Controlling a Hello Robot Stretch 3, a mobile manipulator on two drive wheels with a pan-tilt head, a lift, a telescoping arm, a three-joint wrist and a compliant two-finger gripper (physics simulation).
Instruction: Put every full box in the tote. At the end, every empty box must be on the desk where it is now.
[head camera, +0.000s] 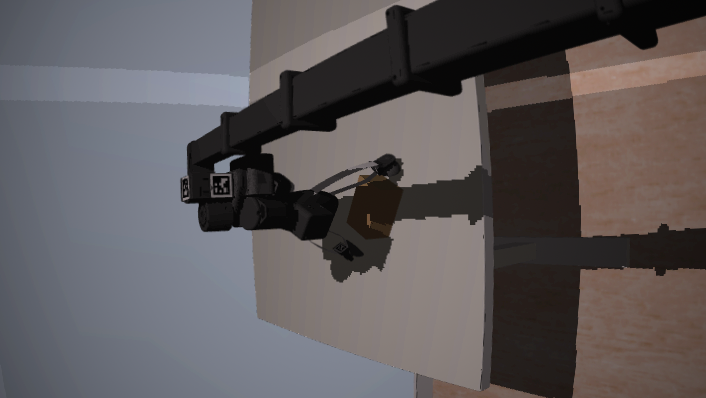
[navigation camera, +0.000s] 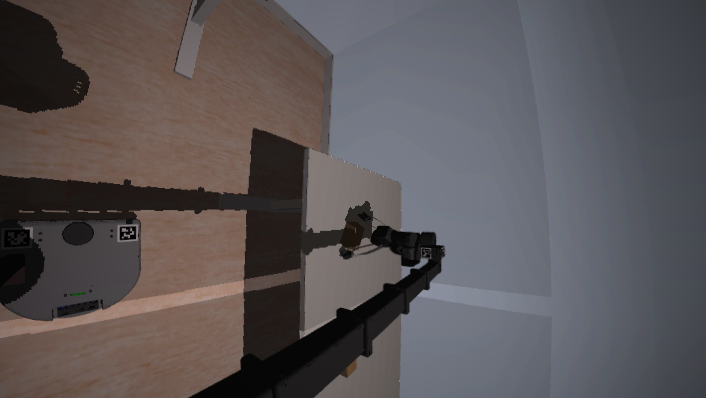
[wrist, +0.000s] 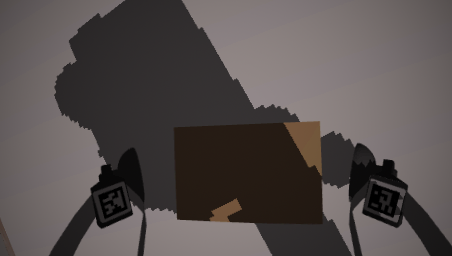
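A brown box (head camera: 377, 207) (navigation camera: 352, 237) (wrist: 245, 165) sits on the pale desk (head camera: 425, 275) (navigation camera: 325, 190) (wrist: 350, 50), mostly in the arm's shadow. My gripper (head camera: 370, 207) (navigation camera: 355, 235) (wrist: 244, 166) is open, with one finger on each side of the box. In the wrist view there is a gap between each fingertip and the box. A second tan box (navigation camera: 348, 370) shows partly past the arm in the navigation view. I cannot tell from these views whether either box is full or empty. The tote does not show in these views.
My extended arm (head camera: 345, 90) (navigation camera: 360, 330) crosses above the desk and hides part of it. My grey base (navigation camera: 100, 270) stands on the wooden floor (head camera: 640, 175) (navigation camera: 200, 100). A pale bar-like piece (navigation camera: 187, 55) shows at the top of the navigation view.
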